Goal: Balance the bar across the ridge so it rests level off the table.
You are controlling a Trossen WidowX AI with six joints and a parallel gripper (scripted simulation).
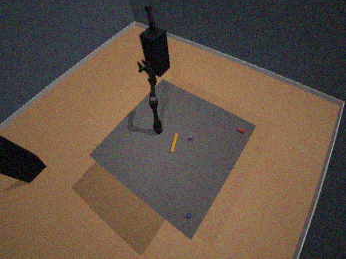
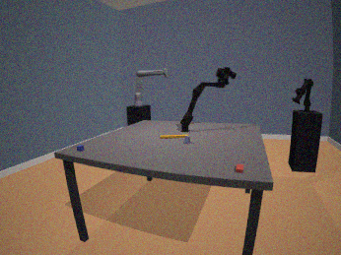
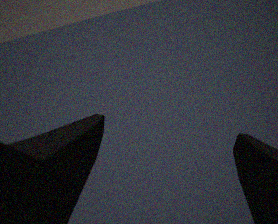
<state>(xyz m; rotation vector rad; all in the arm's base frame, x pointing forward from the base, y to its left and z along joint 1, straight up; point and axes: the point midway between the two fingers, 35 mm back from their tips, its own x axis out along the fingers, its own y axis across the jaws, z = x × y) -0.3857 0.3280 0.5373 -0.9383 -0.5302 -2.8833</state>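
Right now the yellow bar is 640 mm ahead of my gripper tip, 350 mm to the right of it and 550 mm below it. Round my gripper tip: blue block 1150 mm ahead, 830 mm to the right, 540 mm below; red block 1150 mm ahead, 170 mm to the left, 550 mm below.
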